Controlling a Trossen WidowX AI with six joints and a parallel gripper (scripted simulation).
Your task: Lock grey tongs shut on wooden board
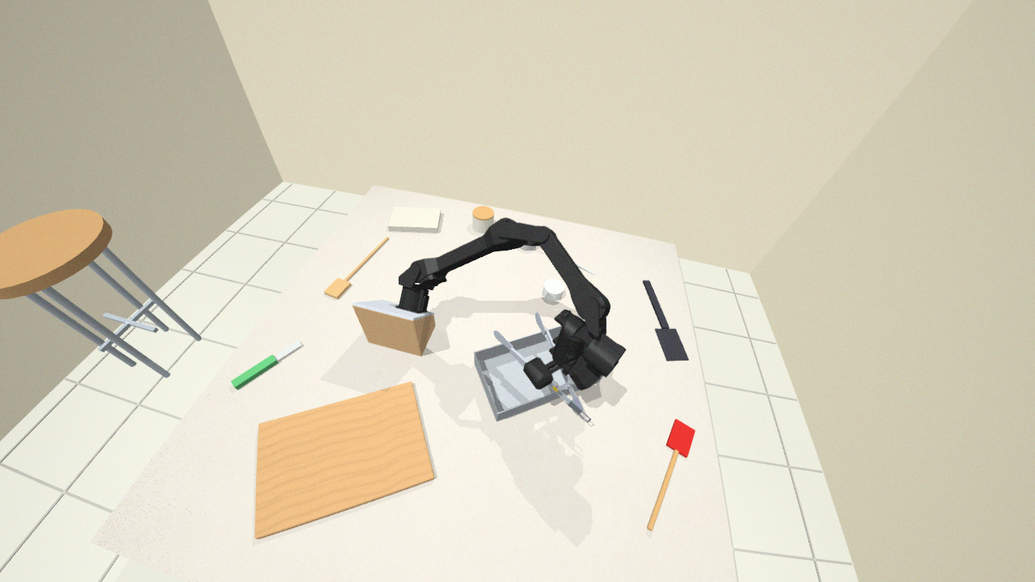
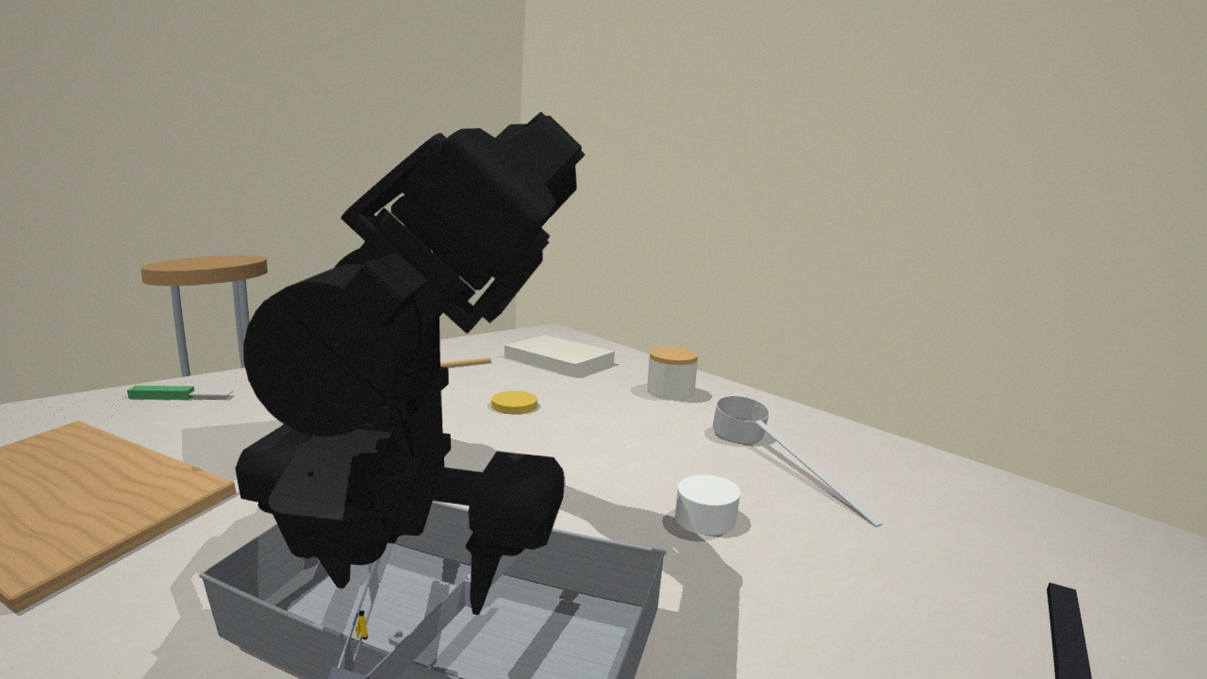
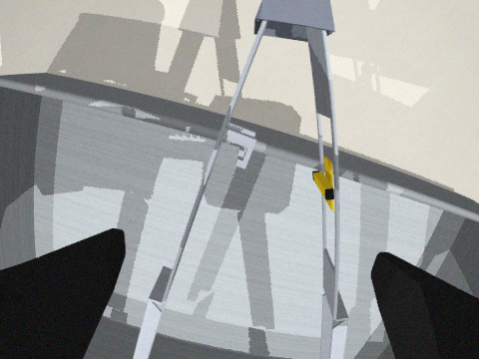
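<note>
Right now the yellow lock piece is 3 cm to the right of my gripper tip, 1 cm below it and 1 cm ahead of it. Also, from my gripper tip: white puck (33 cm to the left, 6 cm below, 6 cm behind); then grey roasting tin (5 cm below, 4 cm behind, 3 cm to the left); then red spatula (33 cm ahead, 11 cm to the right, 7 cm below).
</note>
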